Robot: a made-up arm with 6 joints. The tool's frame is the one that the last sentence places. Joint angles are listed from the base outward.
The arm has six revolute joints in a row. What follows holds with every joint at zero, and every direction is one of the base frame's.
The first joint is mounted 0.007 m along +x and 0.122 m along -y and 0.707 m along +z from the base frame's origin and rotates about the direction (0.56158, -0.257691, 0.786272), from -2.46 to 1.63 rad.
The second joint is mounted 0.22 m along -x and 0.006 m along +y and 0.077 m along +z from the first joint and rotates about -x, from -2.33 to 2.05 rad.
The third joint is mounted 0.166 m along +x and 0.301 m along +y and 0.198 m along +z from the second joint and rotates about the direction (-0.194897, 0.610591, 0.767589), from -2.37 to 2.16 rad.
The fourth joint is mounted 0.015 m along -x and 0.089 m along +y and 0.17 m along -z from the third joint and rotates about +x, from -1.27 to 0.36 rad.
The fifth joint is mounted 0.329 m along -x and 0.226 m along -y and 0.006 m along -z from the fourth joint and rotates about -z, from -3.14 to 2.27 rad.
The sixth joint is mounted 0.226 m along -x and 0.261 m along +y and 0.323 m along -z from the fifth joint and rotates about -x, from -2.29 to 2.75 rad.
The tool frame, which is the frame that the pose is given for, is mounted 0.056 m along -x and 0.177 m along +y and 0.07 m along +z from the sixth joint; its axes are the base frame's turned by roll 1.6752, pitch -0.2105 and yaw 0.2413 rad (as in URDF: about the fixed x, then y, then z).
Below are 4 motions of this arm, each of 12 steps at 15 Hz.
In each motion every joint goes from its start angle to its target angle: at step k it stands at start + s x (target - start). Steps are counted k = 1, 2, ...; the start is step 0. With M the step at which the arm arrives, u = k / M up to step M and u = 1 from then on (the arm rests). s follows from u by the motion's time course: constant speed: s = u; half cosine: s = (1 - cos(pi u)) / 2; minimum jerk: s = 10 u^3 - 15 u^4 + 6 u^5.
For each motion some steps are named. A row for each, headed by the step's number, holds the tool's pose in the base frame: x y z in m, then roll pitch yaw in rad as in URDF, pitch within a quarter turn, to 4 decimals.
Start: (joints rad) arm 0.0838 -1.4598 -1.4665 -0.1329 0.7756 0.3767
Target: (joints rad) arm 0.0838 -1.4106 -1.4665 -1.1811 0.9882 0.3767
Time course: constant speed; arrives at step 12
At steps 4, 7, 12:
4: 0.4653 0.0968 1.1986 1.0403 0.9587 -2.2277
7: 0.3926 0.1536 1.1121 0.8558 0.8065 -2.1821
12: 0.2280 0.1896 0.9931 0.5949 0.5447 -2.0416

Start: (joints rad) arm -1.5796 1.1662 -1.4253 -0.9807 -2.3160 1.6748
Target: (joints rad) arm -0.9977 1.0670 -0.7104 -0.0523 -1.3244 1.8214
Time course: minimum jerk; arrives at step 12
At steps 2, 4, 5, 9, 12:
2: -0.5761 0.3230 0.5278 -2.5949 0.1291 -2.3532
4: -0.6587 0.2405 0.6109 -2.7051 0.2314 -2.1598
5: -0.7164 0.1536 0.6524 -2.7505 0.3402 -2.0030
9: -0.8389 -0.2284 0.5468 -2.3958 0.8115 -1.1924
12: -0.8407 -0.2753 0.4834 -2.2088 0.8574 -0.9801

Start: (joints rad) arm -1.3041 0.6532 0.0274 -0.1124 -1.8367 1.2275
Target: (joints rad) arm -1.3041 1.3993 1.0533 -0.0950 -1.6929 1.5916
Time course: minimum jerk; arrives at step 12
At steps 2, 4, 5, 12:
2: -0.6249 0.3358 0.9542 2.3103 1.0335 2.3574
4: -0.5143 0.3756 1.0961 2.4724 0.8755 2.4394
5: -0.4033 0.4030 1.1843 2.5671 0.7545 2.4565
12: 0.2568 0.4157 1.2670 2.9467 0.3109 2.2622

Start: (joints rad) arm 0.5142 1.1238 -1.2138 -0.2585 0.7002 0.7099
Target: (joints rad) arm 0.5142 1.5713 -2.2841 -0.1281 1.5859 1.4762
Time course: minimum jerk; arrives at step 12
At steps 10, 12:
10: 0.3903 0.0408 0.9862 2.5006 0.0954 -1.6743
12: 0.3750 0.0331 1.0001 2.5216 0.1221 -1.6262

